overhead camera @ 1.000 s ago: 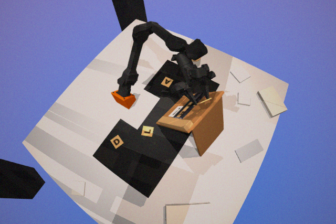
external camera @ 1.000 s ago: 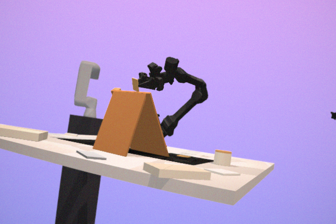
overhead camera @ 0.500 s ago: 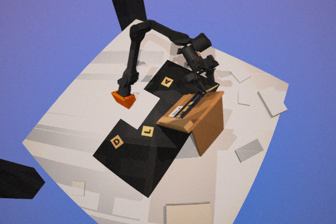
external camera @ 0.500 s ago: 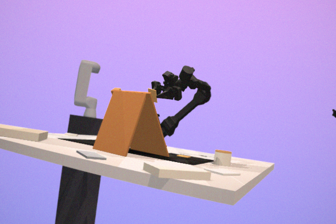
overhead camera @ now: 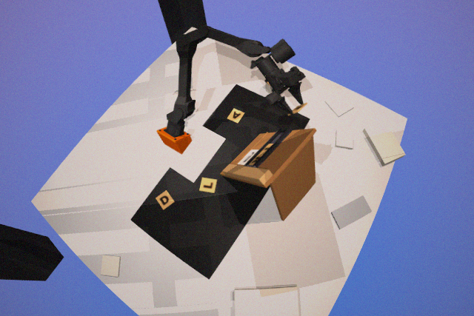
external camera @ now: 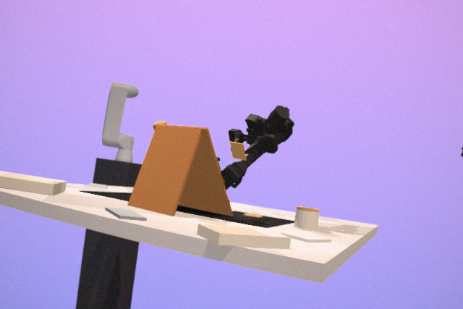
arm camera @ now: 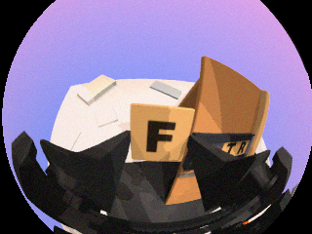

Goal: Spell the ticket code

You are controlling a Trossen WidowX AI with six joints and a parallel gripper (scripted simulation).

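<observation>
The white ticket is 190 mm to the right of my gripper tip, 140 mm below it and 80 mm behind it. Also, from my gripper tip: grey slab 360 mm ahead, 220 mm below, 140 mm to the right.
</observation>
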